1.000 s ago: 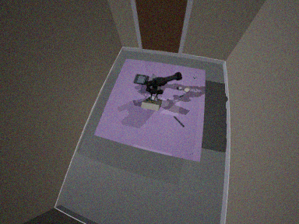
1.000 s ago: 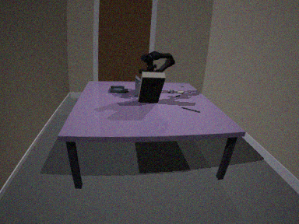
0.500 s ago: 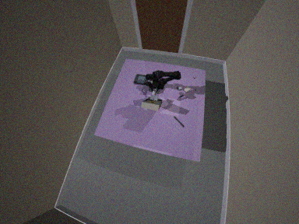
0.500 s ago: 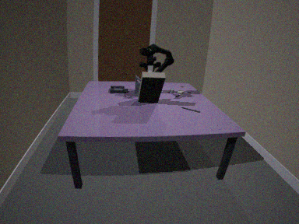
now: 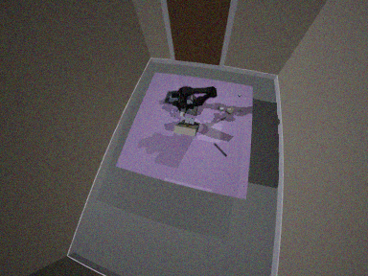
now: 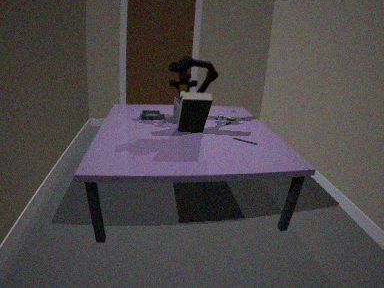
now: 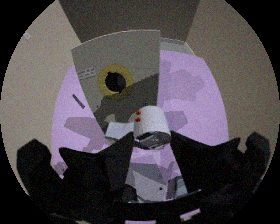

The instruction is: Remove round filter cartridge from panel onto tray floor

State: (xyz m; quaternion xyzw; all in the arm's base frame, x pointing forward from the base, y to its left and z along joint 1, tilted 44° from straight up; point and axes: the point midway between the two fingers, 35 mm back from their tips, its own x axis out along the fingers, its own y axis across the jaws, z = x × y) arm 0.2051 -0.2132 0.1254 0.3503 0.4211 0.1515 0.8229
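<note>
The dark tray lies 32 cm behind my gripper tip, 25 cm below it and 21 cm to the right of it. Also, from my gripper tip: round filter cartridge: right at my gripper tip; then service panel: 11 cm below, 7 cm ahead, 6 cm to the left.
</note>
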